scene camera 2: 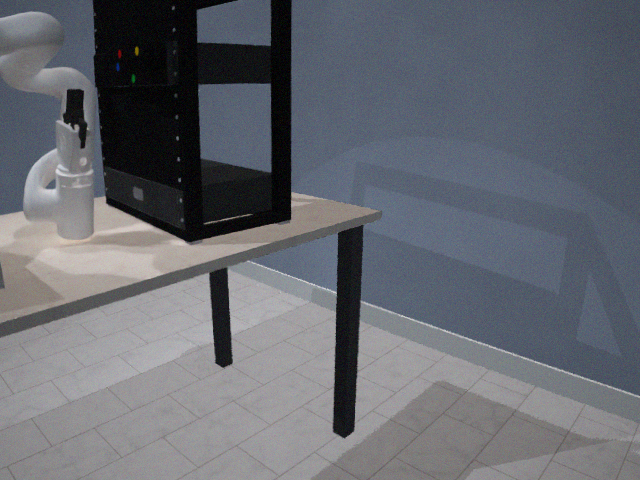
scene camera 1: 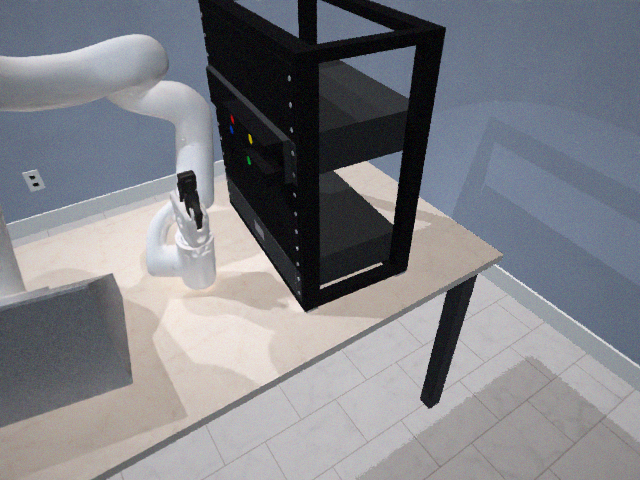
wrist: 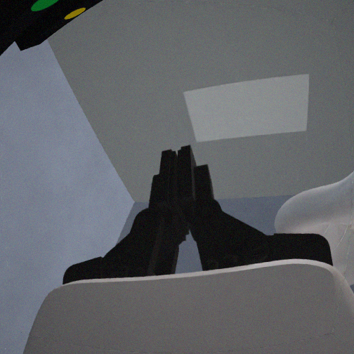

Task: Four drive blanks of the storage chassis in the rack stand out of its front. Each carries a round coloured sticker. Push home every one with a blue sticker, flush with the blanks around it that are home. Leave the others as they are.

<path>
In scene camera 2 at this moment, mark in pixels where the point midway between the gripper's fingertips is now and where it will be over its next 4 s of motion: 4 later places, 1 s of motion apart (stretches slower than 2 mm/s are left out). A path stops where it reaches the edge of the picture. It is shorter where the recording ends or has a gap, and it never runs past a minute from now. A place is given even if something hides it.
The gripper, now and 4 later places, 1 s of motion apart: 75,89; 91,74; 72,74; 72,71; 82,68
</path>
